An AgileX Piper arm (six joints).
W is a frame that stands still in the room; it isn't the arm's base.
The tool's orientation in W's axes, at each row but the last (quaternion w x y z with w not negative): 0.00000, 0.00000, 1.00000, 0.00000; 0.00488, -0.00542, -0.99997, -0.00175; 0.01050, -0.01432, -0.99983, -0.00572; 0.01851, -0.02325, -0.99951, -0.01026
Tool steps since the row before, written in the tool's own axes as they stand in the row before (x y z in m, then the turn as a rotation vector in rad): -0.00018, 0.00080, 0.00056, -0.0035, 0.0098, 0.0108; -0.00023, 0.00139, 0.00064, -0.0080, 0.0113, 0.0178; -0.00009, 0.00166, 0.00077, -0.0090, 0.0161, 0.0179; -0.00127, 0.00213, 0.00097, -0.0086, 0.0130, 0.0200
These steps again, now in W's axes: 0.00018, 0.00080, -0.00056, 0.0035, 0.0098, -0.0108; 0.00024, 0.00139, -0.00064, 0.0079, 0.0113, -0.0178; 0.00012, 0.00167, -0.00075, 0.0091, 0.0160, -0.0179; 0.00133, 0.00209, -0.00097, 0.0085, 0.0130, -0.0200
